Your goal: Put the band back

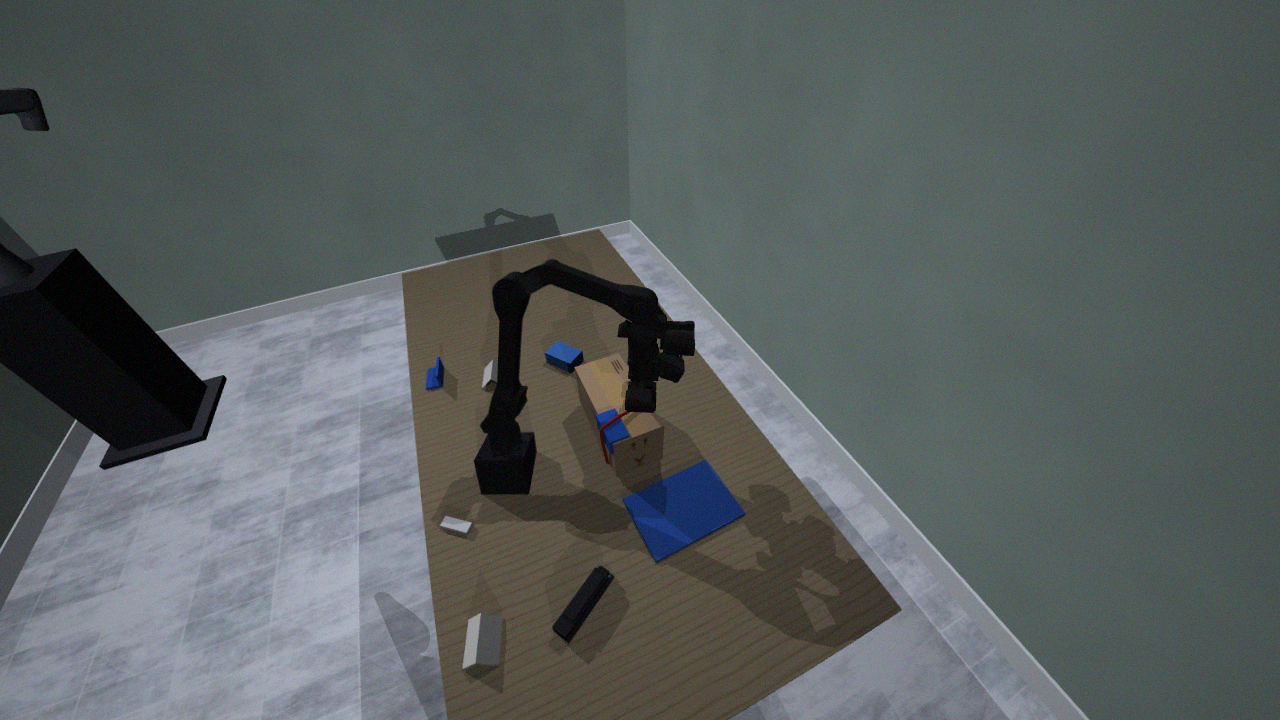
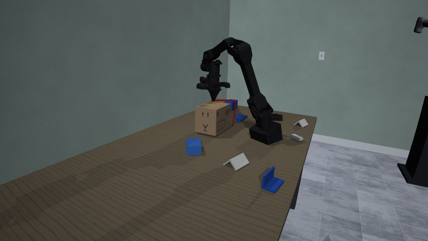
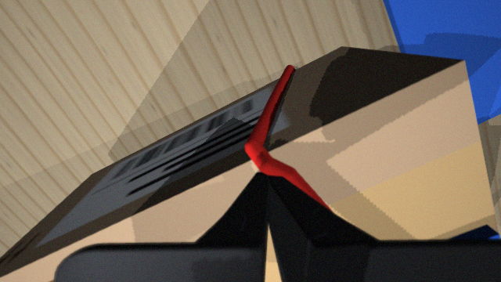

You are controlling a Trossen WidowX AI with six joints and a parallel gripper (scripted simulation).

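The cardboard carton is 5 cm behind my hand, 4 cm to the left of it and 10 cm below it. Round my hand: blue block: 10 cm behind, 34 cm to the left, 16 cm below; then flat blue mat: 21 cm to the right, 17 cm below.
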